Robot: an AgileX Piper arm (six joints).
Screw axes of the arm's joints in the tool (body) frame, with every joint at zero. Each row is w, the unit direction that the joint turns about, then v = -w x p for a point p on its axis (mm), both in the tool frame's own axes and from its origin. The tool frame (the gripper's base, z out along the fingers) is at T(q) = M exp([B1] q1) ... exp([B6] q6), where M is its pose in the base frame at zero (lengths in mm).
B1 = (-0.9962, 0, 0.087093, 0, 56.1, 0)
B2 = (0, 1, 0, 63.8, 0, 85)
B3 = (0, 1, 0, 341.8, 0, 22)
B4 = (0, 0, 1, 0, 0, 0)
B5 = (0, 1, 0, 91, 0, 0)
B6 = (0, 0, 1, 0, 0, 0)
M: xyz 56.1 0 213.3 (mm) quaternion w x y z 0.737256 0 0.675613 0
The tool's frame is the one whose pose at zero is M.
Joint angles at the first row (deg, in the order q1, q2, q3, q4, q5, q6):
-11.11, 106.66, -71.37, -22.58, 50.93, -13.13
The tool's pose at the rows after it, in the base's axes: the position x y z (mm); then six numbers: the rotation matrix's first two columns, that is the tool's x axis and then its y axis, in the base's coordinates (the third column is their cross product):
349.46, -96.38, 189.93, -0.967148, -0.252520, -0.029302, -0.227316, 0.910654, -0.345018
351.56, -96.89, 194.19, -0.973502, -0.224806, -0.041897, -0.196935, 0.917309, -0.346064
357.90, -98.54, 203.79, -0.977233, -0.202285, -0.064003, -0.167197, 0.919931, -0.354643
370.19, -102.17, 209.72, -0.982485, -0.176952, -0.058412, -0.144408, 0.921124, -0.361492
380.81, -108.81, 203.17, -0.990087, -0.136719, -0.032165, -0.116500, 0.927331, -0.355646
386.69, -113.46, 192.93, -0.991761, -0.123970, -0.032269, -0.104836, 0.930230, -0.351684
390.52, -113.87, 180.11, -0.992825, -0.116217, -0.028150, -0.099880, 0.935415, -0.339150
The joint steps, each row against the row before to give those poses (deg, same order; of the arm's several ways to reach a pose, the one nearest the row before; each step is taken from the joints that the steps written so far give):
0.00, 0.00, -0.05, 0.10, 0.51, 0.53
0.00, -0.01, -1.05, 0.18, 0.83, 1.35
0.00, 0.23, -2.61, 0.09, 1.37, 0.89
0.00, 2.19, -4.73, -0.11, 3.08, 0.55
-0.55, 3.34, -3.75, 0.06, 2.46, 0.97
-0.52, 2.09, -0.95, 0.00, -0.95, 0.58
-0.07, 1.82, -0.01, 0.40, -1.23, 0.63

